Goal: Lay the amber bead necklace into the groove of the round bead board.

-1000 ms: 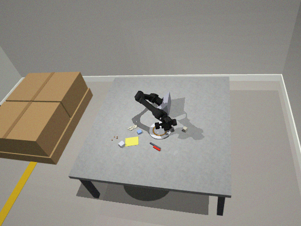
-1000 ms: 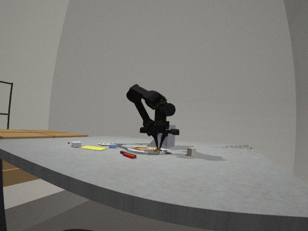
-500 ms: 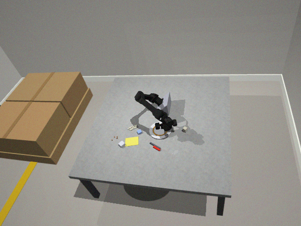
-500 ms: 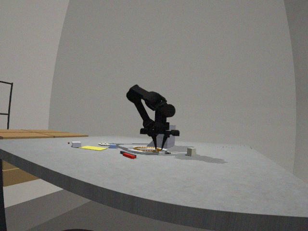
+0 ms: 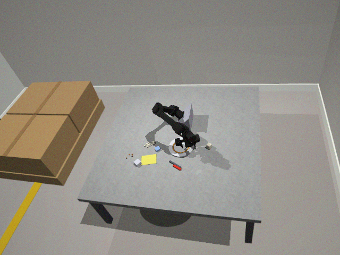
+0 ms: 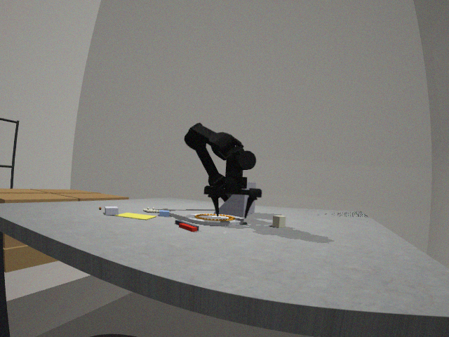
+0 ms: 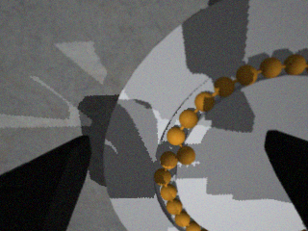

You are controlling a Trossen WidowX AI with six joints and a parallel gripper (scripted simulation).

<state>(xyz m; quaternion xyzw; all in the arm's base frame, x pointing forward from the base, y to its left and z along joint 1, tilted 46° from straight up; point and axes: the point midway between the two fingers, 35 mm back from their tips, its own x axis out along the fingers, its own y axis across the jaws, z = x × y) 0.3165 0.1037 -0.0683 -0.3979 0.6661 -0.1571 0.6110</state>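
Now: gripper tip 60 mm to the left of the round bead board, 10 mm past it and 10 mm above it. Round my gripper tip: blue cube: 250 mm to the right, 30 mm ahead, 10 mm below; then cream cube: 160 mm to the left, 30 mm behind; then red-handled tool: 180 mm ahead, 60 mm to the right, 10 mm below.
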